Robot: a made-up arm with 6 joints. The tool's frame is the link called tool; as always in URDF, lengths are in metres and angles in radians. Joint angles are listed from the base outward. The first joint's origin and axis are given. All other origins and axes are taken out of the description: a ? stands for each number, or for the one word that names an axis. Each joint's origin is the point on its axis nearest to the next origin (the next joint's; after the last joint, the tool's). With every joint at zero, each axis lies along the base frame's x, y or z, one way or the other. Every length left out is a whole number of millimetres.
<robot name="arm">
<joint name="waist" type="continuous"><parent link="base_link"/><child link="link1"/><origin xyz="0.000 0.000 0.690" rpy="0.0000 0.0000 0.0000"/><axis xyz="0 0 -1"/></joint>
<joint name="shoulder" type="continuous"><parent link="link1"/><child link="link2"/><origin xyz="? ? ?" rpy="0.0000 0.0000 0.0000"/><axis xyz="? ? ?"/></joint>
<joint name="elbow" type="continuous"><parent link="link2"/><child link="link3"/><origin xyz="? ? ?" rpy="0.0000 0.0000 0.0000"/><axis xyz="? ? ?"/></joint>
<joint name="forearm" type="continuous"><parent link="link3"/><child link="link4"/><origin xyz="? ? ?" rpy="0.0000 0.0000 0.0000"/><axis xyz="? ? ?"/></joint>
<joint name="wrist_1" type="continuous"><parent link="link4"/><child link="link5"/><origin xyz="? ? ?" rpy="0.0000 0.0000 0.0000"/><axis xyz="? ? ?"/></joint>
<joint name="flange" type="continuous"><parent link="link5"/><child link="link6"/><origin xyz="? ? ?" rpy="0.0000 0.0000 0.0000"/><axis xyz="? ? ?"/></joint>
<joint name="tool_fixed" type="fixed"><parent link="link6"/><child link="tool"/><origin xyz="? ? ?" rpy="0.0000 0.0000 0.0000"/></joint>
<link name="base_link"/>
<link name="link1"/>
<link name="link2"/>
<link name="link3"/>
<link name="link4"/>
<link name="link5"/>
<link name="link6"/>
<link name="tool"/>
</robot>
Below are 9 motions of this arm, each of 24 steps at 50 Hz.
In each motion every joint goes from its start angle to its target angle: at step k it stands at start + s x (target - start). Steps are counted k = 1, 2, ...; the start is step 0. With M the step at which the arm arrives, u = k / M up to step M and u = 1 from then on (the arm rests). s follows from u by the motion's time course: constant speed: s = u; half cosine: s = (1 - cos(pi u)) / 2; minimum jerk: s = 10 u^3 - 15 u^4 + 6 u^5.
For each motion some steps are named. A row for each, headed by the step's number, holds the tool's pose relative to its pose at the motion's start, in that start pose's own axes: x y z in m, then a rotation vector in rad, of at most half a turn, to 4 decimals.
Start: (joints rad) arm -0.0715 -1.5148 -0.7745 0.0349 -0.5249 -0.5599
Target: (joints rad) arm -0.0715 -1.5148 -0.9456 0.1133 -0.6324 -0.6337
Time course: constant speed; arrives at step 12
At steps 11, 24:
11: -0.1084 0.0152 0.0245 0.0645 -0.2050 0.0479
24: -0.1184 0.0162 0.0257 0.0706 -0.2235 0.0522

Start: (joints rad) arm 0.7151 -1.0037 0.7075 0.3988 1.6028 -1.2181
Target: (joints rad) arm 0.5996 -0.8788 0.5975 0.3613 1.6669 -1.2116
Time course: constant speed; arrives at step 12
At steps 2, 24:
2: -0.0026 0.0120 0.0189 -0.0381 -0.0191 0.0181
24: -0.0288 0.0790 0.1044 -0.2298 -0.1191 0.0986

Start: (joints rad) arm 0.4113 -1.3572 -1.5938 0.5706 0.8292 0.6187
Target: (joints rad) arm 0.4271 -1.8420 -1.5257 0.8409 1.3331 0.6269
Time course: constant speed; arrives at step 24
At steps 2, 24:
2: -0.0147 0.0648 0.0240 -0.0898 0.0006 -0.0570
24: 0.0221 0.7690 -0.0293 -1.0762 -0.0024 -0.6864

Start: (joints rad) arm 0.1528 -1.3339 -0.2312 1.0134 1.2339 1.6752
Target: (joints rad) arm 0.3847 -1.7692 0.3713 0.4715 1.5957 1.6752
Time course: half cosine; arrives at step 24
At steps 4, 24:
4: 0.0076 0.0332 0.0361 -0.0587 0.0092 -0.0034
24: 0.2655 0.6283 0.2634 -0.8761 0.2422 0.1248

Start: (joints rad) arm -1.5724 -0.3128 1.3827 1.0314 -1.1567 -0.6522
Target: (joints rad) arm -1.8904 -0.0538 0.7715 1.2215 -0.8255 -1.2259
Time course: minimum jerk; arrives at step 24
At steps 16, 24:
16: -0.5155 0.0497 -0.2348 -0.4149 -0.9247 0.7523
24: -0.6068 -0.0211 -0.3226 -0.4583 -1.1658 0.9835

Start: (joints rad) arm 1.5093 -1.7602 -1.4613 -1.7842 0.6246 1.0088
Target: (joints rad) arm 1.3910 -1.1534 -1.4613 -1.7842 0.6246 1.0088
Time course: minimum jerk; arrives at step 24
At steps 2, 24:
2: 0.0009 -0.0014 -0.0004 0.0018 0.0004 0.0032
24: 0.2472 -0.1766 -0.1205 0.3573 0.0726 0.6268

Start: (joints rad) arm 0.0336 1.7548 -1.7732 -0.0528 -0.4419 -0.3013
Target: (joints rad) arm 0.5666 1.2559 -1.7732 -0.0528 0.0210 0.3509
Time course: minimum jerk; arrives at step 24
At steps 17, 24:
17: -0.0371 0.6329 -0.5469 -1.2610 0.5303 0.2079
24: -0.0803 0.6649 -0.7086 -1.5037 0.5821 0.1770

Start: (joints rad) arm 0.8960 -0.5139 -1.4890 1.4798 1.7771 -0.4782
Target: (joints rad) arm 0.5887 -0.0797 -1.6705 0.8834 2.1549 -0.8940
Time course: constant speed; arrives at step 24
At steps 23, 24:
23: -0.3644 0.3900 -0.4400 0.7211 -0.2011 -0.5730
24: -0.3732 0.4187 -0.4454 0.7485 -0.2076 -0.6028

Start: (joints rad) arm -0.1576 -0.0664 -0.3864 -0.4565 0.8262 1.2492
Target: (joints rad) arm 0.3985 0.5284 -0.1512 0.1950 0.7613 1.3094
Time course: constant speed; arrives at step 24
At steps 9, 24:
9: -0.0162 0.1237 0.0598 -0.1161 0.0946 -0.1886
24: 0.0113 0.3655 0.1168 -0.3343 0.2230 -0.4990

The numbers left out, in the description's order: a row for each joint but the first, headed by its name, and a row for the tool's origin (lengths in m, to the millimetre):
shoulder: xyz 0.030 0.020 0.000, axis 0 0 1
elbow: xyz -0.120 0.210 0.000, axis 0 1 0
forearm: xyz 0.240 0.000 -0.050, axis -1 0 0
wrist_1: xyz 0.000 -0.110 0.390, axis -1 0 0
flange: xyz 0.000 -0.060 0.060, axis 0 1 0
tool: xyz -0.080 0.000 0.340

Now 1 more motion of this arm.
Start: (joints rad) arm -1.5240 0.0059 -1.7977 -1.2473 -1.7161 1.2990
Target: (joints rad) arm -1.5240 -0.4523 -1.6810 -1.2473 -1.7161 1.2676
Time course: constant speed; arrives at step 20
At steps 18, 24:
18: 0.0034 0.0231 -0.0206 -0.0294 -0.1171 -0.4150
24: 0.0049 0.0273 -0.0234 -0.0361 -0.1300 -0.4608

